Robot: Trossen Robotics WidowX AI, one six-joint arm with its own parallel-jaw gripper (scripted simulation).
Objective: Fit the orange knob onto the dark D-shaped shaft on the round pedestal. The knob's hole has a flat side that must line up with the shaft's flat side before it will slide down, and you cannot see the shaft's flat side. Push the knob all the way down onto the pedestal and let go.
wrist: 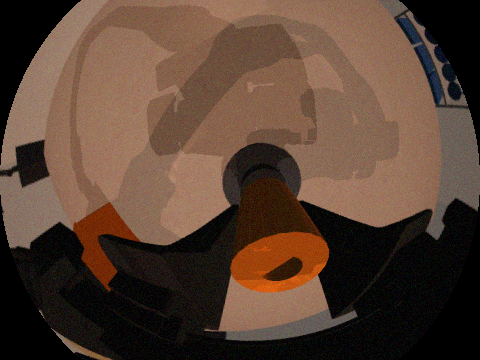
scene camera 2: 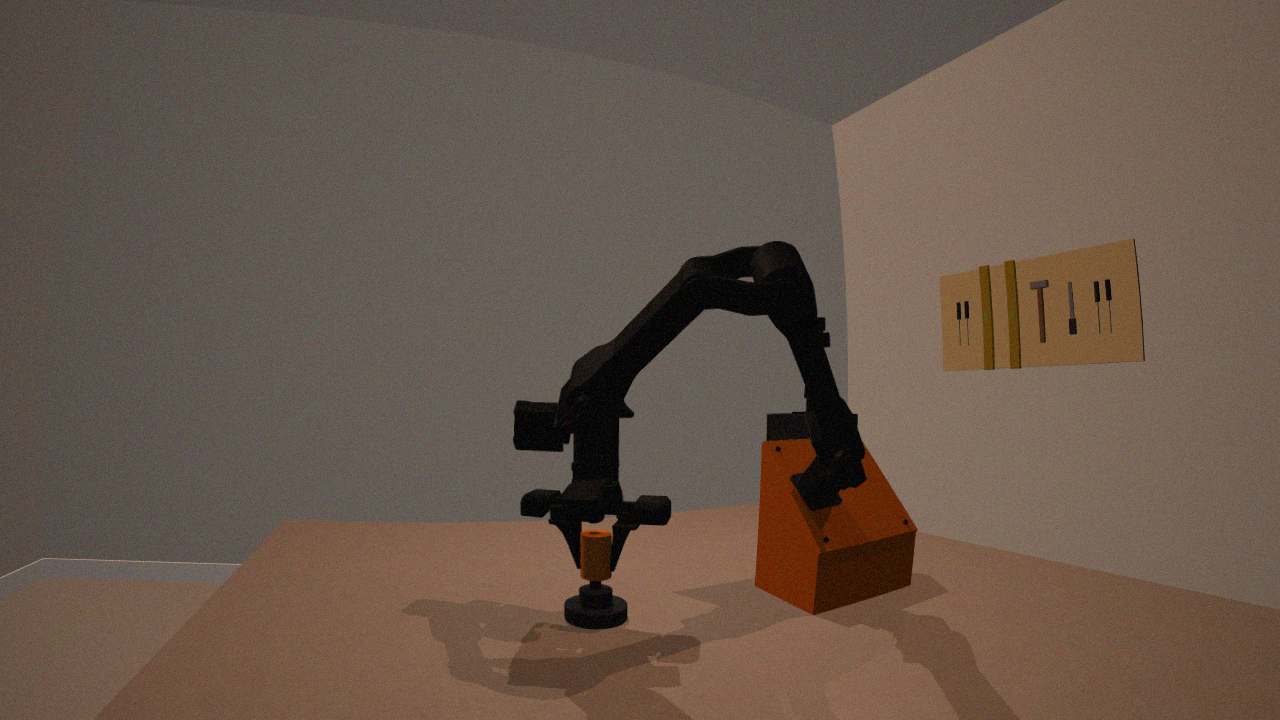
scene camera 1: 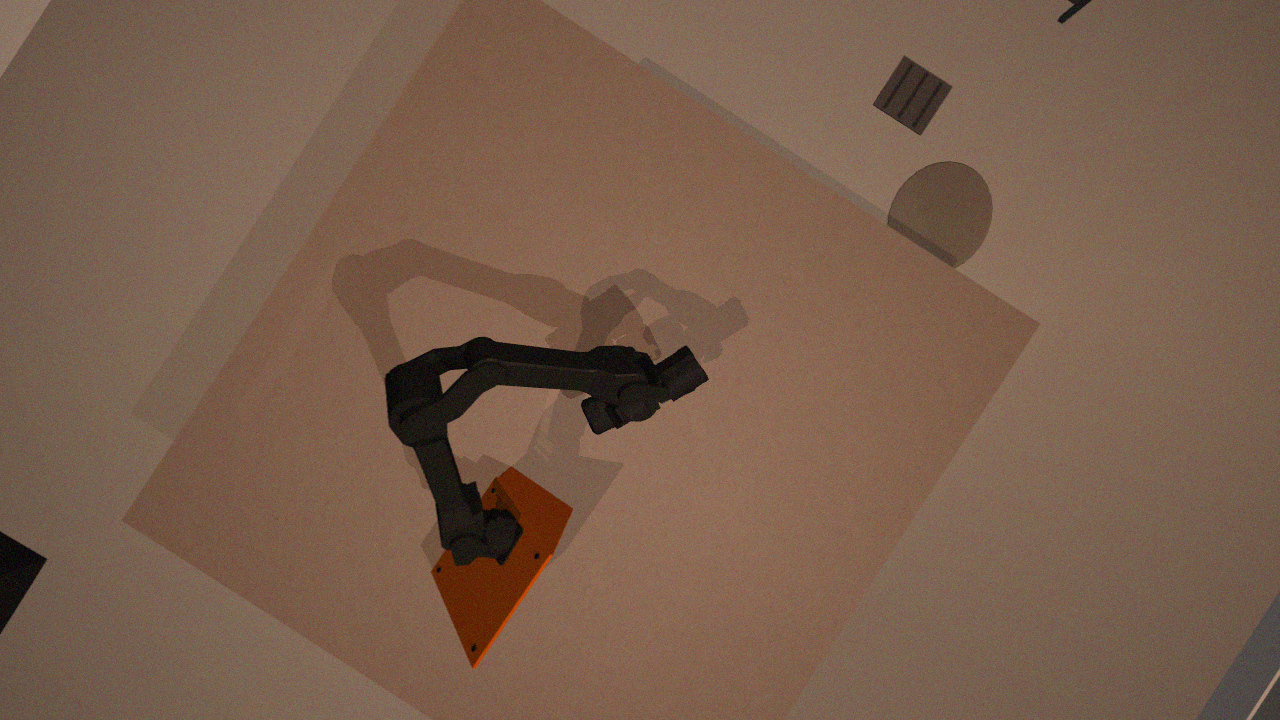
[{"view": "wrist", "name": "my gripper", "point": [268, 208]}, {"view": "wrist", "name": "orange knob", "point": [277, 247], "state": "held by my gripper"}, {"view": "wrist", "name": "round pedestal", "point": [257, 161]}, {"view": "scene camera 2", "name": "my gripper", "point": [596, 569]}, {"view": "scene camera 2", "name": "orange knob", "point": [596, 546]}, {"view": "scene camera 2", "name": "round pedestal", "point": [595, 607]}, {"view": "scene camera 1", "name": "my gripper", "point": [638, 392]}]
